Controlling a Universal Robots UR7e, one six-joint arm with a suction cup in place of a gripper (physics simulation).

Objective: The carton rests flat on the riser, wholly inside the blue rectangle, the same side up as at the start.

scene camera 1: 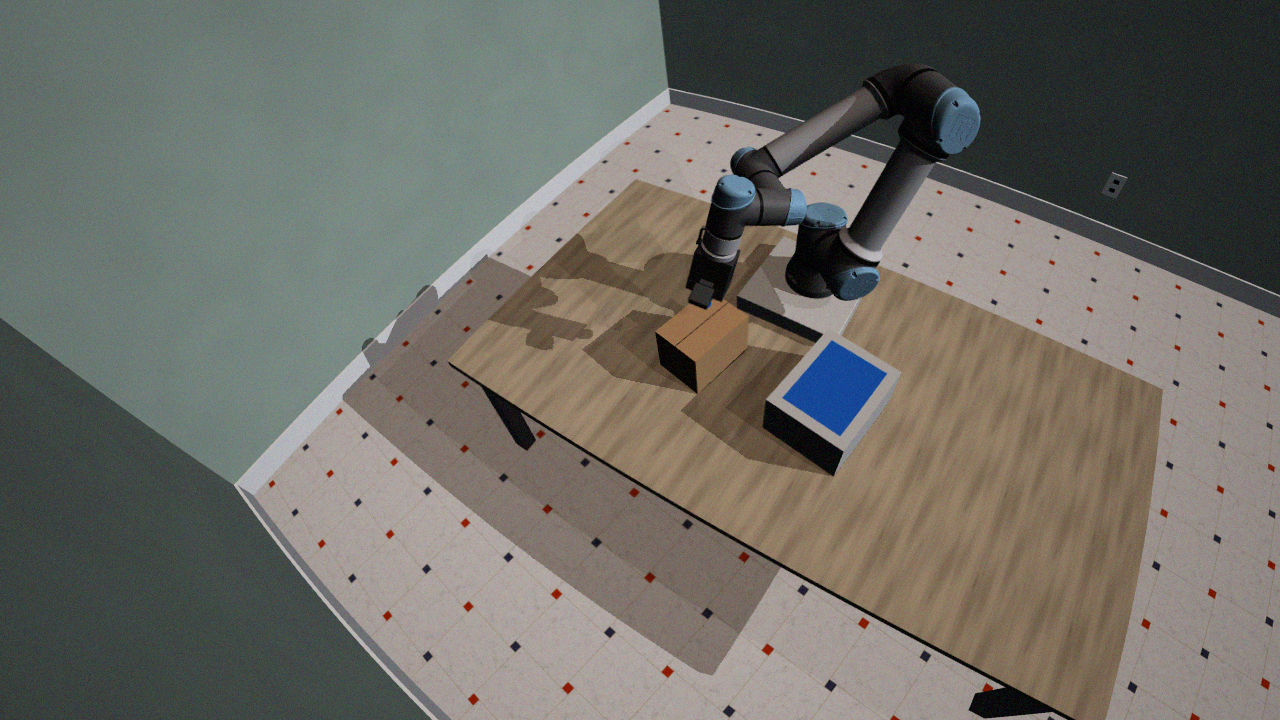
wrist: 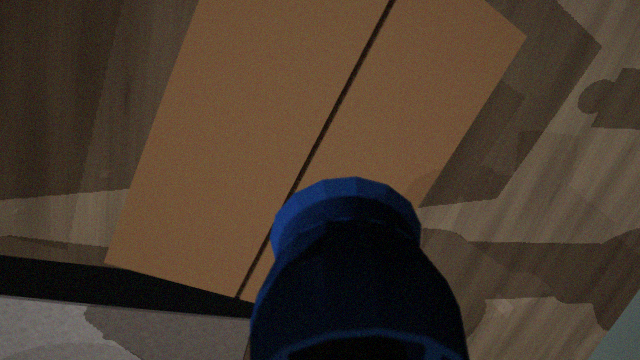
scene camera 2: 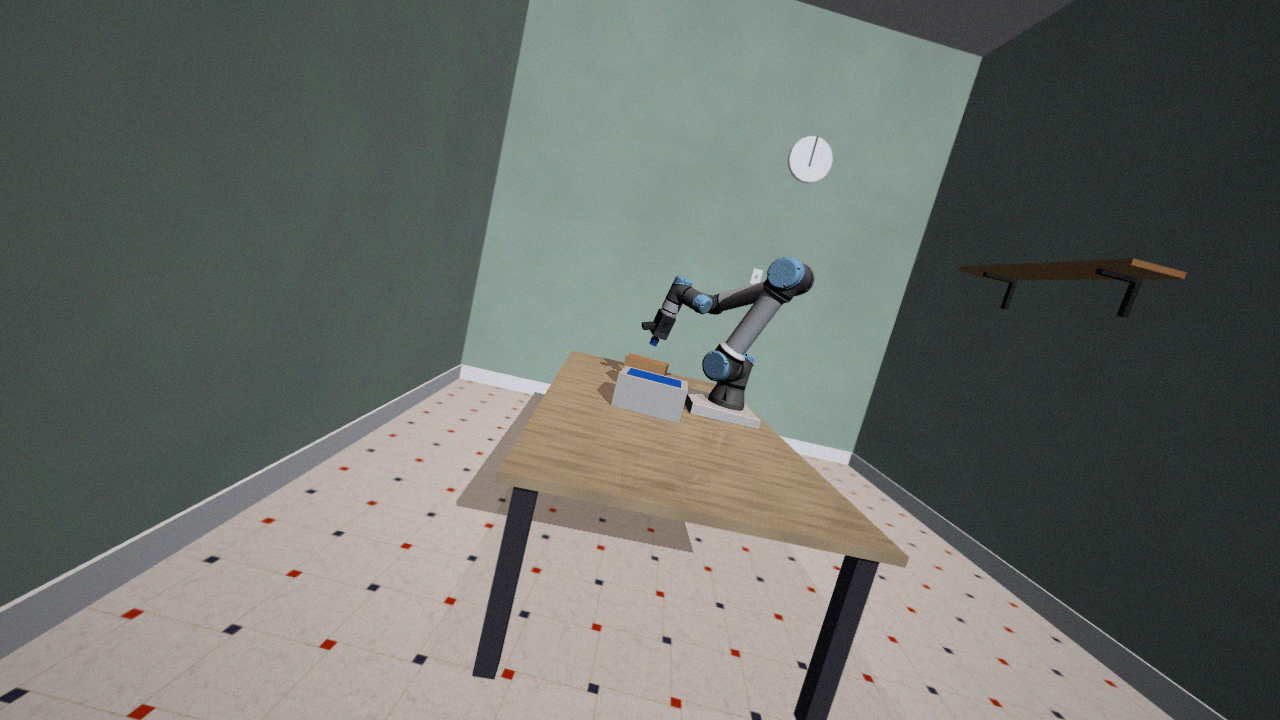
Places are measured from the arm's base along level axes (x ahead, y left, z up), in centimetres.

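Where they show: end effector, tool point: (wrist: 346,243) (scene camera 2: 652,344); arm's base, origin of the base link: (scene camera 1: 812,278) (scene camera 2: 725,403).
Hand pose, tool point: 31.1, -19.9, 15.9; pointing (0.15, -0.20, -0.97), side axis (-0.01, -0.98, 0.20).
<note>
Each offset is from my tool point to the top centre of the thing, as dx, dy, dz. Level surfaces: height alone.
The brown carton @[+0.3, -0.5, -7.2] (scene camera 1: 718,344) (scene camera 2: 646,364) (wrist: 225,125) stands flat on the table, its dark seam on the top face. It is apart from the riser, to its left in scene camera 1 and behind it in scene camera 2. The grey riser @[+6.7, +32.9, -8.2] (scene camera 1: 863,428) (scene camera 2: 648,399) carries the blue rectangle @[+6.7, +32.9, -8.2] (scene camera 1: 835,386) (scene camera 2: 654,377) on its top, with no carton on it. My suction gripper (scene camera 1: 704,296) (scene camera 2: 654,341) (wrist: 347,200) is open and holds nothing; scene camera 2 shows a gap between its blue cup and the carton below.
The arm's light base plate (scene camera 1: 759,293) (scene camera 2: 723,412) (wrist: 45,320) lies close beside the carton and the riser. All stand on the wooden table @[dz -20.1] (scene camera 1: 1011,447) (scene camera 2: 644,456). A wall shelf (scene camera 2: 1056,269) is at the right in scene camera 2, well away from the table.
</note>
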